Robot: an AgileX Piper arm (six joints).
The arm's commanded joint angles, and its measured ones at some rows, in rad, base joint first. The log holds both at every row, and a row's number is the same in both.
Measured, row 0: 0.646, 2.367, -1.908, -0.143, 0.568, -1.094
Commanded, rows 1 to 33: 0.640, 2.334, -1.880, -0.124, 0.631, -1.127; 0.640, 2.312, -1.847, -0.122, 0.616, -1.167; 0.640, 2.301, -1.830, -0.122, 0.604, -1.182; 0.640, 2.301, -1.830, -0.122, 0.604, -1.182; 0.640, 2.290, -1.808, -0.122, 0.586, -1.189; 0.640, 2.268, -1.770, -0.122, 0.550, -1.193; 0.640, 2.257, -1.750, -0.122, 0.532, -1.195; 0.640, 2.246, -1.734, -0.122, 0.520, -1.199; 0.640, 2.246, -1.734, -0.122, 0.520, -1.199; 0.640, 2.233, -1.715, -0.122, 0.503, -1.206; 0.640, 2.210, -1.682, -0.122, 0.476, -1.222; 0.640, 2.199, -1.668, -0.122, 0.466, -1.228; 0.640, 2.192, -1.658, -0.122, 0.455, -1.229; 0.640, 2.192, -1.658, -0.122, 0.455, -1.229; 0.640, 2.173, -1.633, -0.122, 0.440, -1.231; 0.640, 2.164, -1.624, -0.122, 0.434, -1.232; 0.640, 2.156, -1.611, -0.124, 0.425, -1.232; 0.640, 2.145, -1.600, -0.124, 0.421, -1.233; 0.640, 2.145, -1.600, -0.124, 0.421, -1.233; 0.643, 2.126, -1.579, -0.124, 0.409, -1.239; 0.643, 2.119, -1.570, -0.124, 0.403, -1.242; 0.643, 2.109, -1.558, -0.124, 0.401, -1.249; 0.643, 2.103, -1.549, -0.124, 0.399, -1.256; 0.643, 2.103, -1.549, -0.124, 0.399, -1.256; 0.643, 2.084, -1.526, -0.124, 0.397, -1.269; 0.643, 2.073, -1.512, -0.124, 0.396, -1.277; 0.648, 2.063, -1.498, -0.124, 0.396, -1.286; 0.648, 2.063, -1.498, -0.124, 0.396, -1.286; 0.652, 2.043, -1.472, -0.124, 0.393, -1.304; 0.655, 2.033, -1.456, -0.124, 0.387, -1.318; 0.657, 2.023, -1.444, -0.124, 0.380, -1.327; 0.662, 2.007, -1.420, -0.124, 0.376, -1.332; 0.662, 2.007, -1.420, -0.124, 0.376, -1.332
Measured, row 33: 0.661, 2.048, -1.447, -0.111, 0.387, -1.329
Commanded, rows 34 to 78: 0.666, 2.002, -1.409, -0.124, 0.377, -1.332; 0.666, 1.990, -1.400, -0.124, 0.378, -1.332; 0.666, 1.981, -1.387, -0.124, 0.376, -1.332; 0.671, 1.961, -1.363, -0.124, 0.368, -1.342; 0.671, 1.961, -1.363, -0.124, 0.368, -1.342; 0.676, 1.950, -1.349, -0.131, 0.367, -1.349; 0.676, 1.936, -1.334, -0.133, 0.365, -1.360; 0.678, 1.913, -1.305, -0.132, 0.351, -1.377; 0.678, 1.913, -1.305, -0.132, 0.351, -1.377; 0.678, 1.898, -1.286, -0.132, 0.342, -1.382; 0.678, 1.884, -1.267, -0.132, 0.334, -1.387; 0.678, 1.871, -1.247, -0.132, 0.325, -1.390; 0.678, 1.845, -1.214, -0.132, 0.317, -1.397; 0.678, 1.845, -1.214, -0.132, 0.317, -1.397; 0.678, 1.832, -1.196, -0.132, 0.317, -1.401; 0.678, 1.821, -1.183, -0.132, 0.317, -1.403; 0.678, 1.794, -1.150, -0.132, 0.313, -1.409; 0.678, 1.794, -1.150, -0.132, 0.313, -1.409; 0.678, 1.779, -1.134, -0.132, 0.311, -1.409; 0.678, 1.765, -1.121, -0.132, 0.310, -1.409; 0.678, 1.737, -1.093, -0.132, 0.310, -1.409; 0.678, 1.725, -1.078, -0.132, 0.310, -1.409; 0.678, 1.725, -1.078, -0.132, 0.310, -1.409; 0.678, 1.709, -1.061, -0.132, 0.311, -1.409; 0.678, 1.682, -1.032, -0.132, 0.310, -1.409; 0.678, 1.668, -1.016, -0.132, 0.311, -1.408; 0.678, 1.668, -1.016, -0.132, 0.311, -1.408; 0.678, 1.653, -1.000, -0.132, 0.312, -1.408; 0.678, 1.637, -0.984, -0.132, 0.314, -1.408; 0.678, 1.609, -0.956, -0.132, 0.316, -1.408; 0.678, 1.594, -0.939, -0.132, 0.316, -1.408; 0.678, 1.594, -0.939, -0.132, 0.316, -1.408; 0.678, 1.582, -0.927, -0.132, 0.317, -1.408; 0.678, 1.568, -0.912, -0.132, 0.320, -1.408; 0.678, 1.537, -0.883, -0.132, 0.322, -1.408; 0.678, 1.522, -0.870, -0.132, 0.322, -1.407; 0.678, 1.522, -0.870, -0.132, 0.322, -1.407; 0.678, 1.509, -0.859, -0.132, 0.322, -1.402; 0.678, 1.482, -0.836, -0.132, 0.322, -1.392; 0.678, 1.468, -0.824, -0.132, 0.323, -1.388; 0.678, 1.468, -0.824, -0.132, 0.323, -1.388; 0.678, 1.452, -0.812, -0.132, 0.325, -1.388; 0.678, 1.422, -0.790, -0.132, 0.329, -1.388; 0.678, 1.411, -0.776, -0.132, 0.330, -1.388; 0.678, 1.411, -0.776, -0.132, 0.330, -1.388
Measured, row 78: 0.682, 1.456, -0.800, -0.129, 0.348, -1.401
